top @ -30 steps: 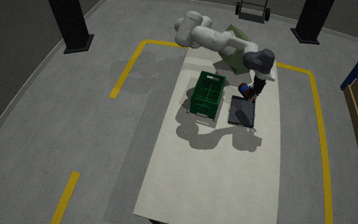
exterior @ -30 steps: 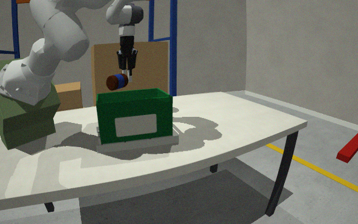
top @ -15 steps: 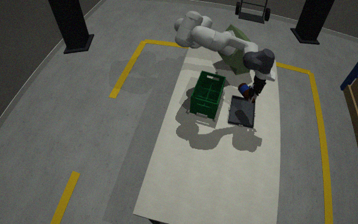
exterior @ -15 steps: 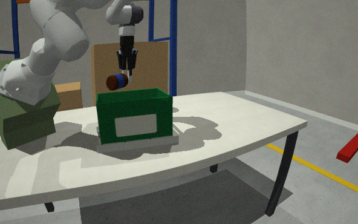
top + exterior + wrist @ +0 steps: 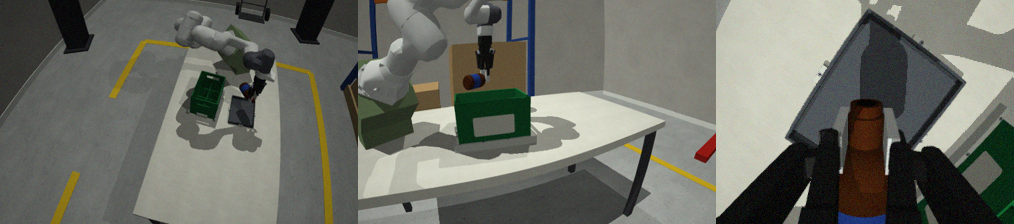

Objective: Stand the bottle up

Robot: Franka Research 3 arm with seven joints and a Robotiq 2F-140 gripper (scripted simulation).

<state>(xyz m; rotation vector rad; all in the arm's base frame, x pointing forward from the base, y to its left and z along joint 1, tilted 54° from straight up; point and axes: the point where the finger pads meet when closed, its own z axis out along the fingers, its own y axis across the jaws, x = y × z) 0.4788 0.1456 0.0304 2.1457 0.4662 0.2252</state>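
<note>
The brown bottle lies 5 cm behind my hand, 1 cm to the right of it and 2 cm below it. From my hand the other things lie so: green crate (15 cm behind, 28 cm to the right, 13 cm below); then dark grey tray (4 cm behind, 2 cm to the right, 20 cm below).
</note>
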